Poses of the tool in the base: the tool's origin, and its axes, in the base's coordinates. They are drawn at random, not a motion.
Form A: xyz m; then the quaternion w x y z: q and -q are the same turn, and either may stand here.
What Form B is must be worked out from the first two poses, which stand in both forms.
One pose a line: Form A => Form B
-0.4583 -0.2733 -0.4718 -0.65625 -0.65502 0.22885 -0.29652 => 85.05 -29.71 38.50 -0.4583 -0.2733 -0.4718
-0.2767 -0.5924 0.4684 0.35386 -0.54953 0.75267 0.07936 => -81.41 111.50 11.76 -0.2767 -0.5924 0.4684
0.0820 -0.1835 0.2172 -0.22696 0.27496 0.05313 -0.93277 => -43.41 -8.39 147.27 0.0820 -0.1835 0.2172
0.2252 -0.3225 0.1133 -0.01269 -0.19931 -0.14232 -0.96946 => 35.59 25.41 173.11 0.2252 -0.3225 0.1133
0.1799 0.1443 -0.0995 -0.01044 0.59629 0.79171 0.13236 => -106.62 -141.57 -23.67 0.1799 0.1443 -0.0995
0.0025 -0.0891 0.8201 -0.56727 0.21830 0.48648 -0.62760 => -29.39 -65.50 84.50 0.0025 -0.0891 0.8201
